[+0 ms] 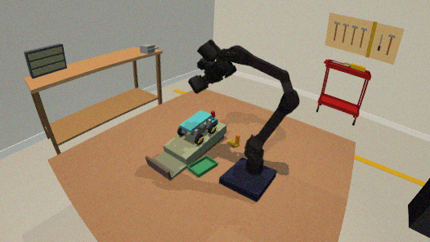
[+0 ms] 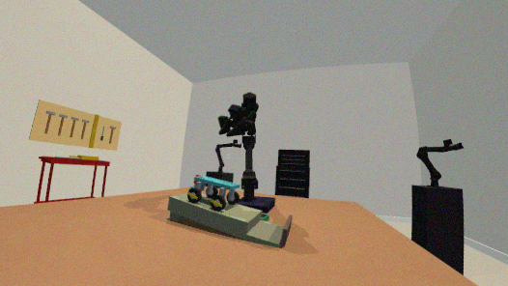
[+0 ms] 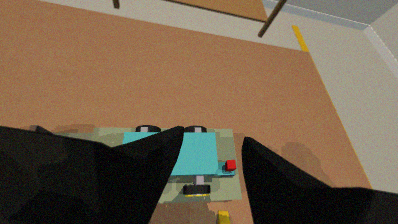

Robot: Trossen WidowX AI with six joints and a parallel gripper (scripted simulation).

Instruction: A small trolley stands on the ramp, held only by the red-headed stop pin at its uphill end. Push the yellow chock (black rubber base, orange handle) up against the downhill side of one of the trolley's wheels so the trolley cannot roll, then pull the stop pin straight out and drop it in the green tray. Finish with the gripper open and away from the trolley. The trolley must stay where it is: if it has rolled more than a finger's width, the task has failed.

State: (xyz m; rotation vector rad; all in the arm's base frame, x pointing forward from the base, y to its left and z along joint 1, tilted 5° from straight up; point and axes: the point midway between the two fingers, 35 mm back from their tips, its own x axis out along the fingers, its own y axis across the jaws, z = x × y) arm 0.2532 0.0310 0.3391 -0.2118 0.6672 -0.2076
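Now: the yellow chock 310 mm below my gripper tip, 130 mm to the right of it and 90 mm behind it. The rest, counted from my gripper tip: ramp 290 mm below, 30 mm ahead, 10 mm to the left; then red-headed stop pin 210 mm below, 100 mm to the right, 20 mm ahead; then trolley 220 mm below, 30 mm ahead, 10 mm to the left.
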